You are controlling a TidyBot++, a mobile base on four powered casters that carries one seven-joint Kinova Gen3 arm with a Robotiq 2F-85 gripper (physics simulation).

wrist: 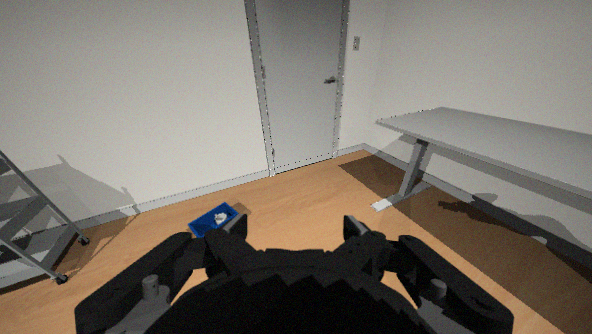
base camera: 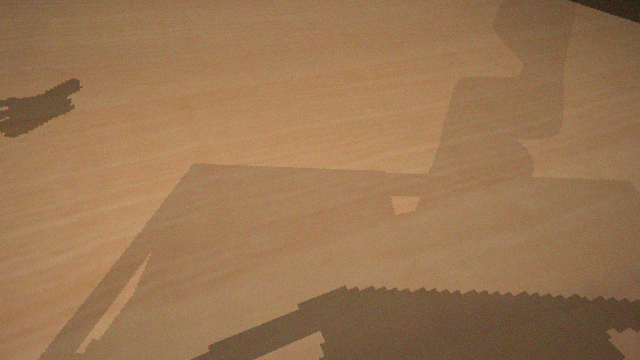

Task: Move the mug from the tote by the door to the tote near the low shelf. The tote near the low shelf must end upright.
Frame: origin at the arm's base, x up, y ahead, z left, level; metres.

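Seen in the pictures: gripper, fingertip midpoint: [wrist: 295, 225].
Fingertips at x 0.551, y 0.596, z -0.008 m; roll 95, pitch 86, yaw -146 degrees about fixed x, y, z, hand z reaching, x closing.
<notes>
A point is followed by its place in that frame.
A blue tote [wrist: 201, 227] @(x -0.363, y 1.376, z 0.733 m) stands on the floor by the wall, left of the door [wrist: 302, 85] @(x 0.494, y 2.253, z -0.109 m) in the wrist view. A small white mug [wrist: 220, 218] @(x -0.350, y 1.447, z 0.607 m) shows inside it. My gripper [wrist: 295, 225] @(x 0.551, y 0.596, z -0.008 m) is open, with nothing between its fingers. It is well above the floor and apart from the tote, which shows beyond the left finger. The tote near the low shelf and the low shelf do not show in either view.
A grey table [wrist: 480, 130] @(x 0.324, y 1.363, z -1.048 m) stands along the right wall, its leg [wrist: 414, 167] @(x -0.064, y 1.611, z -0.948 m) and foot on the floor. A wheeled metal rack [wrist: 31, 258] @(x -0.137, y 1.011, z 1.438 m) stands at the left. The base camera shows wooden floor [base camera: 250, 100] @(x -0.397, y 0.682, z 0.113 m) with shadows across it.
</notes>
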